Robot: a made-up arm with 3 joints. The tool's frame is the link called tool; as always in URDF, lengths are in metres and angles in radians.
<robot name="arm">
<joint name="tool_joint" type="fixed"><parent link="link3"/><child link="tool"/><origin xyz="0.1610 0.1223 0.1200" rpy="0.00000 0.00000 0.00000"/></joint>
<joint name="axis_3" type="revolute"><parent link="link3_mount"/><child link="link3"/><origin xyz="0.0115 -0.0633 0.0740" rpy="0.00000 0.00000 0.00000"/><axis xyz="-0.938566 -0.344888 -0.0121"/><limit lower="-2.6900" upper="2.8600" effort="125" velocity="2.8"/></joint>
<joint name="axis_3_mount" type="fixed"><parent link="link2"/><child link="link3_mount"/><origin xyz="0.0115 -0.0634 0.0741" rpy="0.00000 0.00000 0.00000"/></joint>
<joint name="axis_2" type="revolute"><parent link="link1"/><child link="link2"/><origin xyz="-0.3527 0.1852 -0.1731" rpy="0.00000 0.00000 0.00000"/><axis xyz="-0.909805 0.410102 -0.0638"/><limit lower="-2.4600" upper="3.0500" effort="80" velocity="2.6"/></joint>
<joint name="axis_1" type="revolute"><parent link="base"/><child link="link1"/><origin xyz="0.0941 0.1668 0.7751" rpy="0.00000 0.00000 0.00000"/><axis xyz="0 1 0"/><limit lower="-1.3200" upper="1.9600" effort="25" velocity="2.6"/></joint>
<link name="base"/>
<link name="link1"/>
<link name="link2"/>
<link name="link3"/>
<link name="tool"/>
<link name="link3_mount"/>
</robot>
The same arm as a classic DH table. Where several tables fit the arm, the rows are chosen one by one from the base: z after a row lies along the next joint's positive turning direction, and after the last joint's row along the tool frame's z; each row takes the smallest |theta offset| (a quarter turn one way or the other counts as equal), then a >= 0, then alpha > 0; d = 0 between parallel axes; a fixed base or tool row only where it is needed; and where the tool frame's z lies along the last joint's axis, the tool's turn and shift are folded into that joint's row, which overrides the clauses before.
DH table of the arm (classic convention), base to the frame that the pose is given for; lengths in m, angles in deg. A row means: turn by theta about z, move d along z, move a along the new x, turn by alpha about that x. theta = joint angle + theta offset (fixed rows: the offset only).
base (fixed): theta offset 0, d 0.7751, a 0.0941, alpha -90
axis_1: theta offset 85.99, d 0.1884, a 0.148, alpha -65.79
axis_2: theta offset 4.38, d 0.202, a -0.1379, alpha -44.5
axis_3: theta offset 85.49, d -0.0324, a -0.0593, alpha -90.69
tool (fixed): theta offset 69.82, d 0.1177, a 0, alpha 0
Joint limits (deg, base to tool): -75.63..112.3 -140.95..174.75 -154.13..163.87

